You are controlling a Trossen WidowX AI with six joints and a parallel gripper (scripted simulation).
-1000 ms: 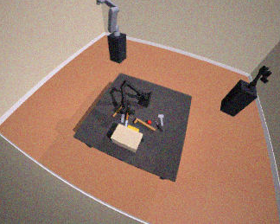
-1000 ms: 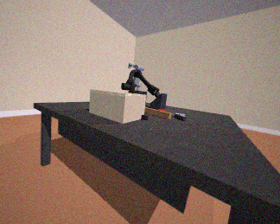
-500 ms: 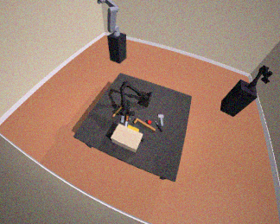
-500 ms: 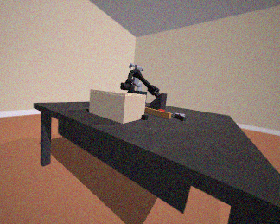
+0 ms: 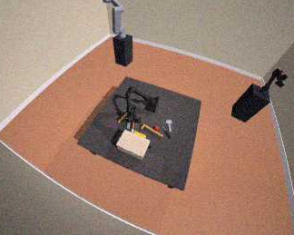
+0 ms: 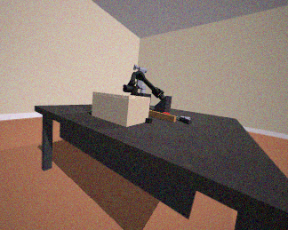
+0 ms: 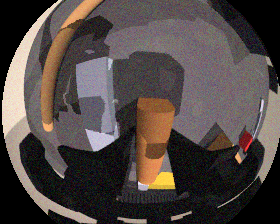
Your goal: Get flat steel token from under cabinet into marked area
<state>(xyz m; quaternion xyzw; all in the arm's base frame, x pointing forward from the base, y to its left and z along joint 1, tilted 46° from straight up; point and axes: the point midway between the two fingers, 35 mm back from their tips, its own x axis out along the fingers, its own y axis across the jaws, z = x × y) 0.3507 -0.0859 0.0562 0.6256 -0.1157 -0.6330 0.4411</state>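
Right now my gripper tip is 50 mm to the left of the grey bar and 30 mm short of it. From my gripper tip the other things lie so: steel token (300 mm ahead, 200 mm to the left, 10 mm below); then small red piece (290 mm to the left, 80 mm behind, 10 mm above).
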